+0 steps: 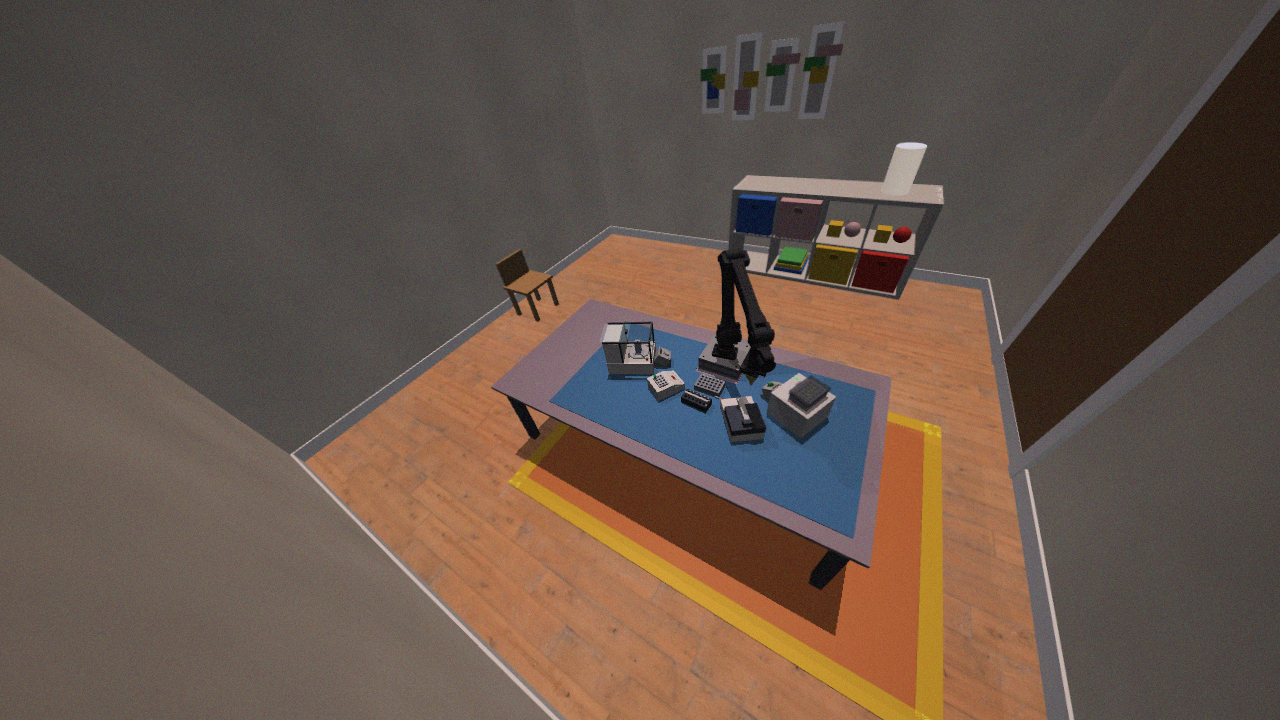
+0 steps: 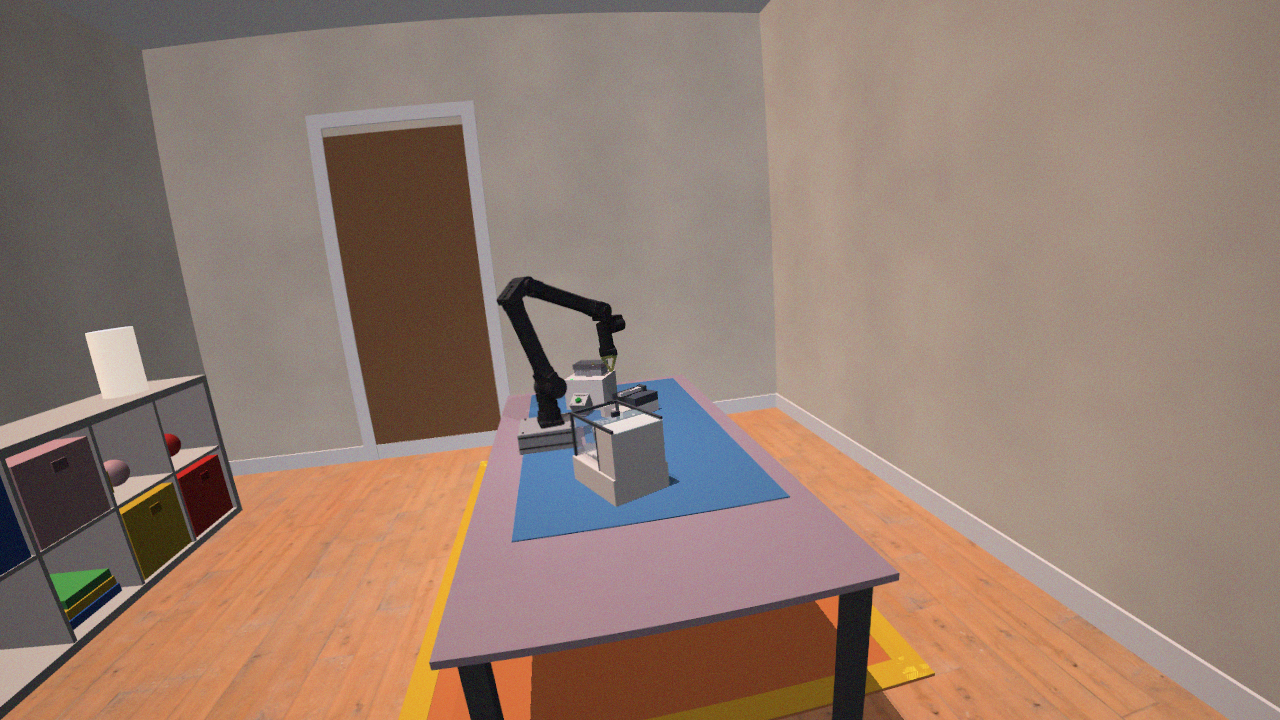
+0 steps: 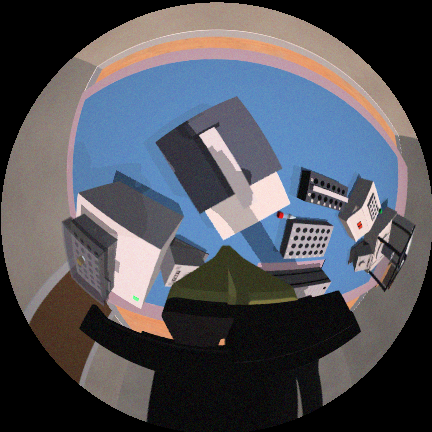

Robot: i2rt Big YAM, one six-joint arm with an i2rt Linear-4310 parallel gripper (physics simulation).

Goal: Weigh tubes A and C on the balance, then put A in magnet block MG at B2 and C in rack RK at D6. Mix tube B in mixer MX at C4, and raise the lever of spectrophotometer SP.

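Places are measured from the arm's base along level axes (x left, y ahead, z down), in centimetres.
Pixels of known places: gripper, fingertip midpoint: (image 1: 751, 384) (image 2: 611, 371) (image 3: 224, 251); arm's base, link origin: (image 1: 724, 352) (image 2: 550, 422).
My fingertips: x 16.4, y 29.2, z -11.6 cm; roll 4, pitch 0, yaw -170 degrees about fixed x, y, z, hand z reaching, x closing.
For each thing: its top centre in the pictures, then the offset to it from my fingertips. "spot": a spot on its surface instead.
- spectrophotometer, top centre: (image 3: 232, 171) (image 2: 628, 389) (image 1: 743, 406) dx -1.6, dy +5.9, dz +8.2 cm
- pale lever, top centre: (image 3: 229, 166) (image 2: 629, 390) (image 1: 743, 408) dx -1.3, dy +6.6, dz +8.6 cm
- white mixer, top centre: (image 3: 108, 294) (image 2: 585, 365) (image 1: 796, 379) dx +17.2, dy -7.2, dz -0.6 cm
- rack, top centre: (image 3: 310, 241) (image 2: 603, 425) (image 1: 709, 383) dx -19.5, dy -10.0, dz +15.4 cm
- magnet block, top centre: (image 3: 332, 194) (image 1: 696, 396) dx -23.1, dy +1.2, dz +13.6 cm
- red-capped tube, top centre: (image 3: 288, 217) dx -13.5, dy -4.1, dz +17.0 cm
- balance, top centre: (image 2: 607, 408) (image 1: 634, 330) dx -59.8, dy -17.5, dz -3.8 cm
- START box, surface spot: (image 3: 186, 262) spot: dx +7.6, dy -9.5, dz +12.0 cm
- white keypad device, top centre: (image 3: 370, 215) (image 1: 665, 378) dx -39.9, dy -3.9, dz +11.4 cm
- small grey box, surface spot: (image 3: 363, 261) (image 1: 665, 354) spot: dx -45.2, dy -20.3, dz +11.5 cm
My gripper (image 3: 224, 251) (image 2: 609, 364) is shut and empty, above the mat near the spectrophotometer and mixer. The spectrophotometer (image 3: 252, 132) (image 1: 750, 432) has a pale lever (image 3: 219, 145) along its dark top; its raise is unclear. The white mixer (image 3: 137, 250) (image 1: 796, 419) has a grey block on top, with a yellow-capped tube (image 3: 81, 260) in it, and a lit green light. The rack (image 3: 298, 254) (image 1: 709, 385) stands beside the magnet block (image 3: 303, 186) (image 1: 696, 400). A red-capped tube (image 3: 281, 215) seems to lie by the rack's corner. The balance (image 1: 629, 368) (image 2: 640, 458) has a clear case. Tube letters are unreadable.
A START box (image 3: 186, 262) (image 2: 580, 401) stands beside the mixer. A white keypad device (image 3: 356, 220) (image 1: 665, 385) with a red button is near the magnet block. A small grey box (image 3: 363, 259) (image 1: 662, 358) is by the balance. My arm's base (image 2: 544, 438) is at the table's edge.
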